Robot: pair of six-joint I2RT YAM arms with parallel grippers.
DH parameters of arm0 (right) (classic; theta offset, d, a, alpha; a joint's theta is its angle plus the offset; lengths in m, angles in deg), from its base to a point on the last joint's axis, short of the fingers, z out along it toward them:
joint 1: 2.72 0.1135 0.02 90
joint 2: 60.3 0 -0.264 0
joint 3: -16.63 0 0.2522 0
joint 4: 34.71 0 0.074 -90
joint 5: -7.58 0 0 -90
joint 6: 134.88 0.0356 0 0
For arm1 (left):
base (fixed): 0 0 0 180
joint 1: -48.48 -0.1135 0.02 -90
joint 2: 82.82 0 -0.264 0
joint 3: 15.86 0 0.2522 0
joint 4: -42.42 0 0.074 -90
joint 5: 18.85 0 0 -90
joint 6: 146.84 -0.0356 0 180
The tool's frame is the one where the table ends.
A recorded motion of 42 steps. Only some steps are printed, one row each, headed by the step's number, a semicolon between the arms.
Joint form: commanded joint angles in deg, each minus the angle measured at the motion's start. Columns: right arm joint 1, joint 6, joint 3, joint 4, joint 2, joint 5; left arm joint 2, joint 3, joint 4, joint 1, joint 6, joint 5.
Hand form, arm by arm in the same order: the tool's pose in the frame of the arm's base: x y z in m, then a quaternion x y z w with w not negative. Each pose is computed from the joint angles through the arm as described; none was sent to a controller.
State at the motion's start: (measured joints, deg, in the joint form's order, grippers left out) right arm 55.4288 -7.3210 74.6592 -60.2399 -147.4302 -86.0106; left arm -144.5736 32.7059 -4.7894 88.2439 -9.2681 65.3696
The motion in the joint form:
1: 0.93 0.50 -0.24 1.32 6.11 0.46; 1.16 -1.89 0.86 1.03 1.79 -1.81
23: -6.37 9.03 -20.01 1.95 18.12 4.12; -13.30 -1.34 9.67 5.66 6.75 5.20
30: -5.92 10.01 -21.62 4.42 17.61 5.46; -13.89 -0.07 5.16 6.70 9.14 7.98
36: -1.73 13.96 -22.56 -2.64 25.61 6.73; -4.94 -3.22 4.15 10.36 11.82 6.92
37: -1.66 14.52 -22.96 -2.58 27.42 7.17; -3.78 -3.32 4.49 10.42 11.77 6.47
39: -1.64 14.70 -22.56 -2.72 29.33 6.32; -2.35 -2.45 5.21 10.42 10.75 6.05
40: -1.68 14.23 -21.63 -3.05 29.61 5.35; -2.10 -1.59 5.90 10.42 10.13 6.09
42: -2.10 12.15 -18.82 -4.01 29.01 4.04; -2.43 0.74 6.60 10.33 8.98 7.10
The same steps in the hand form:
1: 0.1479 0.2432 0.1941 -0.16016 0.91765 0.25515 0.25914; 0.1403 -0.1273 0.1879 -0.05511 0.96298 -0.22644 0.13548
23: 0.1267 0.1614 0.1408 -0.04453 0.95153 0.23315 0.19555; 0.1546 -0.1574 0.1512 -0.07471 0.97411 -0.16629 0.13369
30: 0.1234 0.1611 0.1341 -0.04369 0.95053 0.24494 0.18597; 0.1511 -0.1570 0.1518 -0.09128 0.97915 -0.12971 0.12695
36: 0.1006 0.1550 0.1459 -0.04907 0.95006 0.26366 0.15954; 0.1274 -0.1513 0.1653 -0.08098 0.97175 -0.17529 0.13572
37: 0.0988 0.1533 0.1491 -0.04641 0.94608 0.27645 0.16232; 0.1264 -0.1510 0.1687 -0.07903 0.96915 -0.18724 0.13943
39: 0.0991 0.1529 0.1564 -0.04292 0.94020 0.28714 0.17812; 0.1278 -0.1530 0.1782 -0.06915 0.96342 -0.20882 0.15311
40: 0.1009 0.1543 0.1618 -0.04361 0.93769 0.28755 0.19014; 0.1300 -0.1556 0.1841 -0.06379 0.95959 -0.22003 0.16341
42: 0.1069 0.1593 0.1739 -0.05309 0.93347 0.28503 0.21113; 0.1359 -0.1612 0.1961 -0.05720 0.95321 -0.23133 0.18600

